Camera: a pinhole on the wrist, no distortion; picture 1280 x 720 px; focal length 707.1 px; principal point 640.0 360.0 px. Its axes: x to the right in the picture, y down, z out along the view. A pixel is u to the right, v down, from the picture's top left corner.
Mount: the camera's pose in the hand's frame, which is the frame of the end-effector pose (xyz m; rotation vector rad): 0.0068 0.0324 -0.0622 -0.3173 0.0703 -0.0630
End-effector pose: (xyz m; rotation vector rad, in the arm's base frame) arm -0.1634 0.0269 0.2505 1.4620 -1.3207 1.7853
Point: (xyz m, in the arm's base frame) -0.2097 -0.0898 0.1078
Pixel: 144 576
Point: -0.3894 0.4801 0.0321
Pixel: behind the camera
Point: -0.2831 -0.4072 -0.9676
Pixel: outside the picture
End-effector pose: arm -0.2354 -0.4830 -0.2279 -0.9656 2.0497 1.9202
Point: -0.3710 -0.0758 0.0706
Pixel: 287 524
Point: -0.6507 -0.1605 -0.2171
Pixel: 847 414
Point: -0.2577 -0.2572 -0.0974
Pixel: 219 323
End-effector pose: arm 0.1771 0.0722 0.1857 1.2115 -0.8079 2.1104
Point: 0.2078 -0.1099 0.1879
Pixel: 423 332
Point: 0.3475 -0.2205 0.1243
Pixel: 189 208
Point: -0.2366 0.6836 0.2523
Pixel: behind the camera
